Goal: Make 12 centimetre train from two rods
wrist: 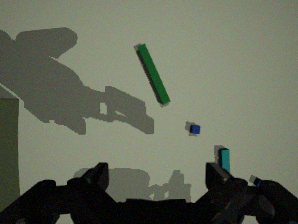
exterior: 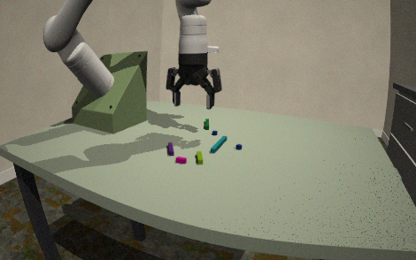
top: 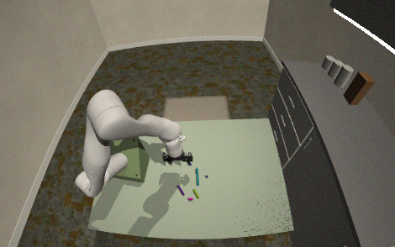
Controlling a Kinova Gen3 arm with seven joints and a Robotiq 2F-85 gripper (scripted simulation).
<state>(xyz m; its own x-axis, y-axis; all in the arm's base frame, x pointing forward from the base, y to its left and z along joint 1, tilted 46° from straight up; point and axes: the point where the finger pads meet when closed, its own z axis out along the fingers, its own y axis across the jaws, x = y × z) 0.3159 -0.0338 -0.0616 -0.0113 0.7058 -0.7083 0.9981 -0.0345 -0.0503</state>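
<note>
The magenta rod is 18 cm to the right of my hand, 8 cm below it and 6 cm ahead of it. The rest, counted from my hand: purple rod (13 cm to the right, 8 cm below, 1 cm ahead); then green rod (10 cm to the left, 8 cm below); then turquoise rod (9 cm ahead, 8 cm below, 5 cm to the right).
</note>
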